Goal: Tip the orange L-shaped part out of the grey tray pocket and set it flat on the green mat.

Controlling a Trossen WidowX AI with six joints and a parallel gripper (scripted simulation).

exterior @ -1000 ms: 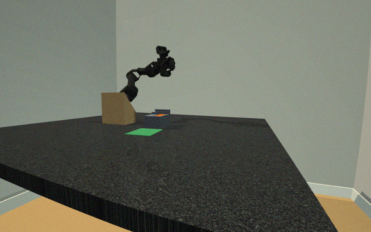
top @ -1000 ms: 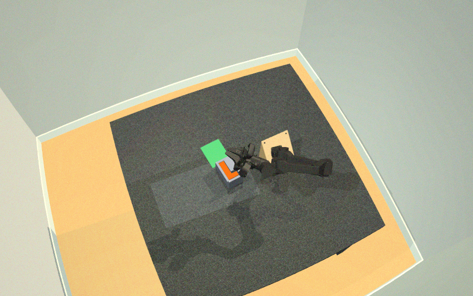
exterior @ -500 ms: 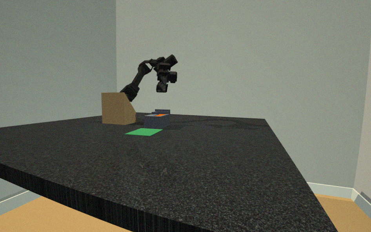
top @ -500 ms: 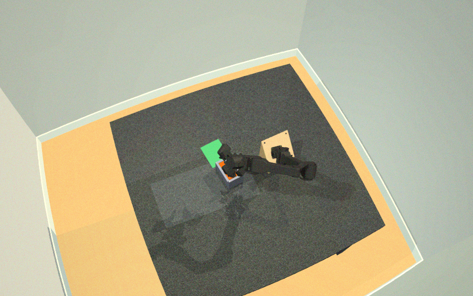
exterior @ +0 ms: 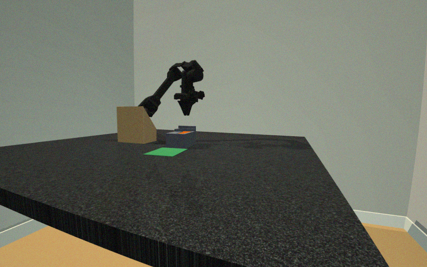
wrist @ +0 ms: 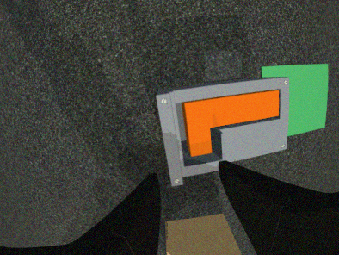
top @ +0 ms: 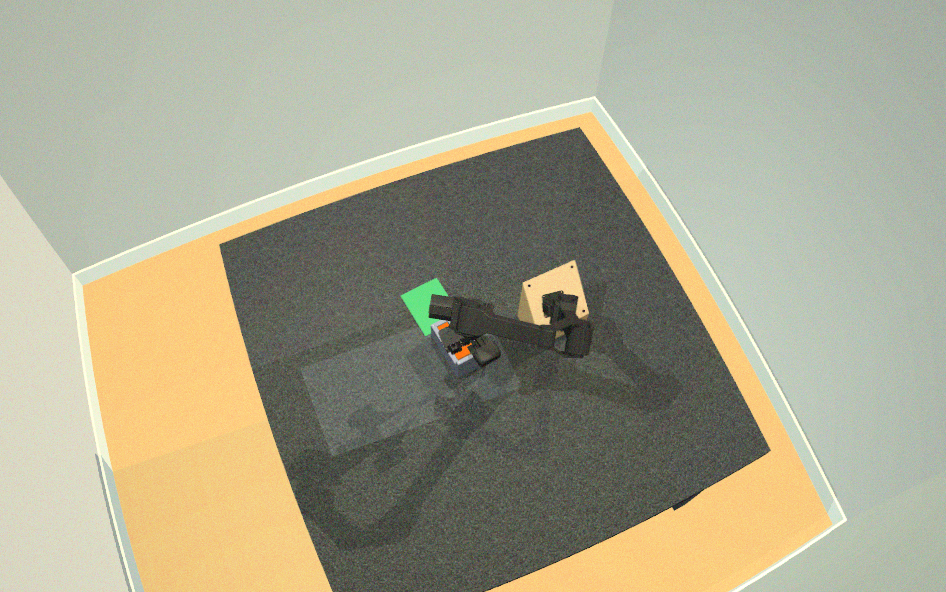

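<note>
My gripper tip is now 90 mm above the orange L-shaped part, 50 mm to the left of it and 10 mm short of it. From my gripper tip the other things lie so: green mat: 210 mm to the right, 160 mm below, 40 mm ahead.
</note>
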